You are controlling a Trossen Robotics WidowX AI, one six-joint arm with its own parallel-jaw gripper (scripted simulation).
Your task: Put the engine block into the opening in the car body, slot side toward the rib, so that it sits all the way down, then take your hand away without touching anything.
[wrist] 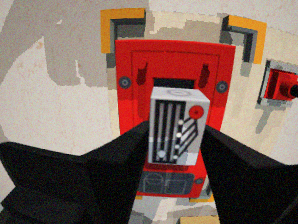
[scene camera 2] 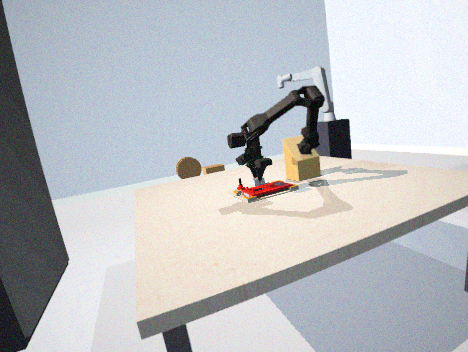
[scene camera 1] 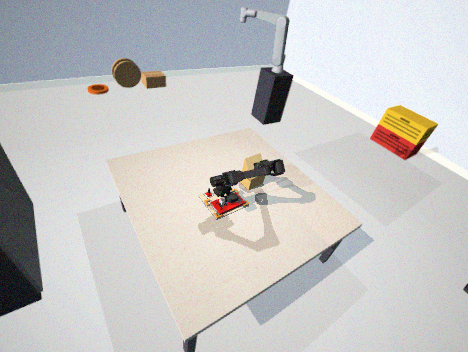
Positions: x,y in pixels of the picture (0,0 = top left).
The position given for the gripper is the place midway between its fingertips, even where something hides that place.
The gripper (wrist: 174,128) carries an engine block (wrist: 177,116).
